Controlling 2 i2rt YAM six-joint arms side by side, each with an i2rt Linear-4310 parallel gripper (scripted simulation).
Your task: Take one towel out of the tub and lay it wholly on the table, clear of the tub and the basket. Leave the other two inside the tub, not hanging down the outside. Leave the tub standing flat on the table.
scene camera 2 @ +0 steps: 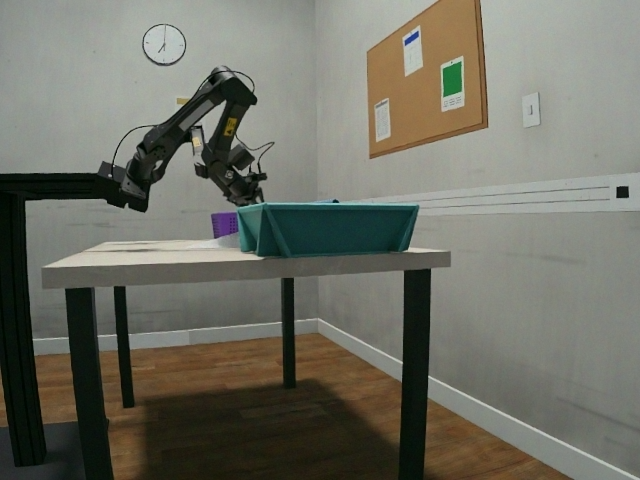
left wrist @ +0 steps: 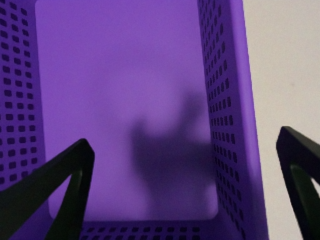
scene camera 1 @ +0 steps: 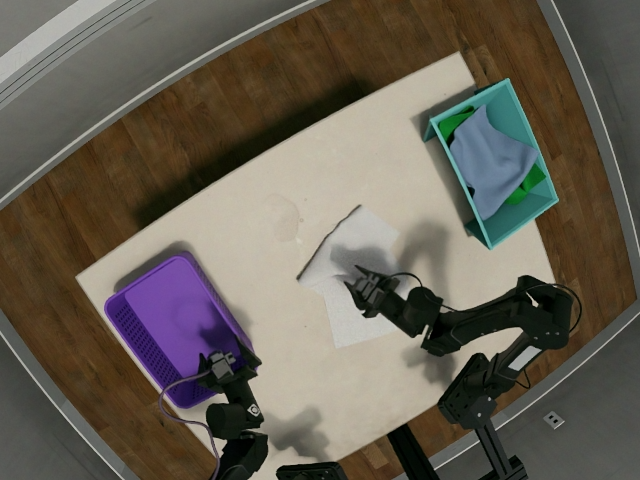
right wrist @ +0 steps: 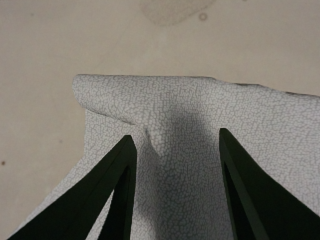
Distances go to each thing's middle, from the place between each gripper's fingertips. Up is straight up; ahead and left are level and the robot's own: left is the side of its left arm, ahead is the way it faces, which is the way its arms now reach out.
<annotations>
My left hand is 50 mm short of the purple basket [scene camera 1: 166, 320], 80 mm to the right of it and 100 mm above it. From my left hand the other things lie so: teal tub [scene camera 2: 286, 230]: 10 mm ahead, 810 mm to the right, 100 mm below.
Right now the purple basket is 420 mm to the left of my right hand, 80 mm ahead of it and 70 mm below it. From my right hand the other things lie so: teal tub (470 mm to the right, 70 mm below, 30 mm ahead).
</annotations>
